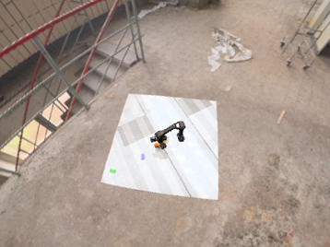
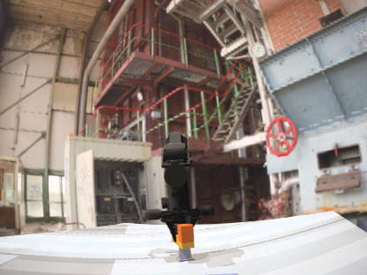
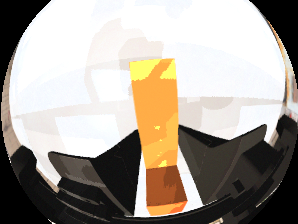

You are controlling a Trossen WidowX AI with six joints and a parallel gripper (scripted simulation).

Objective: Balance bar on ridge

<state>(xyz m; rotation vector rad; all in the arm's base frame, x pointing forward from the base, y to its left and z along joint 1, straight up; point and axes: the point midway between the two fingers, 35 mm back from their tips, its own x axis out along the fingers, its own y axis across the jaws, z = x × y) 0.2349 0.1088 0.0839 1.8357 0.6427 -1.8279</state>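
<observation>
My gripper tip is 30 mm short of the bar, 20 mm to the right of it and 20 mm below it. The rest, counted from my gripper tip: green block: 500 mm ahead, 390 mm to the left, 40 mm below; then purple block: 190 mm ahead, 170 mm to the left, 40 mm below.
</observation>
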